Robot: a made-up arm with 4 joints. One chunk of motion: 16 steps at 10 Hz.
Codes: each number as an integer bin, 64 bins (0 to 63) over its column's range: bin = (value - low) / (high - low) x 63, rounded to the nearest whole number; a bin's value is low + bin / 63 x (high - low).
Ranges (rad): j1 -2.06..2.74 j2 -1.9..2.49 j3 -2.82..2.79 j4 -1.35..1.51
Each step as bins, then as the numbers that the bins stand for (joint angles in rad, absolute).
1 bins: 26 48 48 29
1 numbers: -0.0790 1.4448 1.4543 -0.0335
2 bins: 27 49 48 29
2 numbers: -0.0029 1.5144 1.4543 -0.0335
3 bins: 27 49 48 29
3 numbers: -0.0029 1.5144 1.4543 -0.0335
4 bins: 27 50 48 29
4 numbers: -0.0029 1.5841 1.4543 -0.0335
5 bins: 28 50 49 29
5 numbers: 0.0733 1.5841 1.5433 -0.0335
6 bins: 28 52 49 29
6 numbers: 0.0733 1.7235 1.5433 -0.0335
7 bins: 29 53 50 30
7 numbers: 0.1495 1.7932 1.6324 0.0119
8 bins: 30 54 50 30
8 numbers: 0.2257 1.8629 1.6324 0.0119
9 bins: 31 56 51 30
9 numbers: 0.3019 2.0022 1.7214 0.0119
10 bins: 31 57 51 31
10 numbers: 0.3019 2.0719 1.7214 0.0573
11 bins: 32 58 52 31
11 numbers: 0.3781 2.1416 1.8105 0.0573
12 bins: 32 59 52 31
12 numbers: 0.3781 2.2113 1.8105 0.0573
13 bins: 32 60 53 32
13 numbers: 0.3781 2.2810 1.8995 0.1027
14 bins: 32 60 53 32
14 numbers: 0.3781 2.2810 1.8995 0.1027
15 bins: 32 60 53 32
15 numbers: 0.3781 2.2810 1.8995 0.1027
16 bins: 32 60 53 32
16 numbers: 0.3781 2.2810 1.8995 0.1027
